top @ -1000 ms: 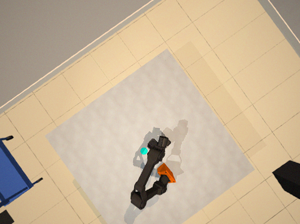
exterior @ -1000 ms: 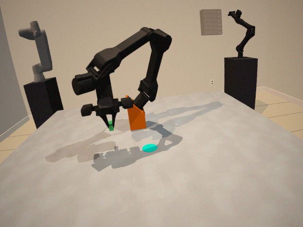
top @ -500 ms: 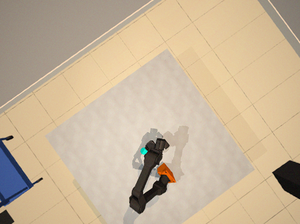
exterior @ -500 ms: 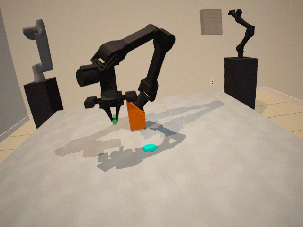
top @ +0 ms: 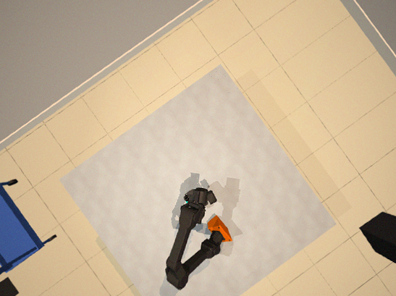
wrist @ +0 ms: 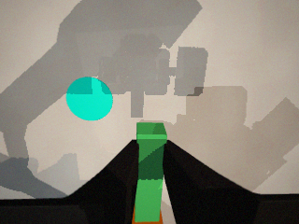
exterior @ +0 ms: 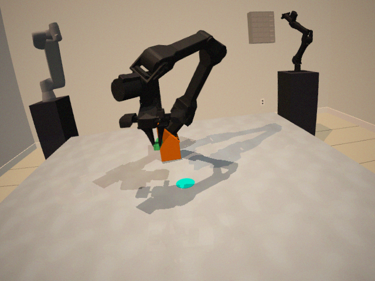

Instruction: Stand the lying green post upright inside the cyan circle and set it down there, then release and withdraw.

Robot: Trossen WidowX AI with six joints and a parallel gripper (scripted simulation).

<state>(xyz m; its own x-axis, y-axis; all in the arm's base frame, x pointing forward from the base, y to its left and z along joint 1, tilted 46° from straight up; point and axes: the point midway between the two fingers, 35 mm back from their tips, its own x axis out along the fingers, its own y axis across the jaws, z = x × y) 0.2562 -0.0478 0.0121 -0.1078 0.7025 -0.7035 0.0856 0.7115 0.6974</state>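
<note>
My gripper tip is 14 cm above the cyan circle, 7 cm to the right of it and 1 cm past it. From my gripper tip the other things lie so: green post: 2 cm behind.
</note>
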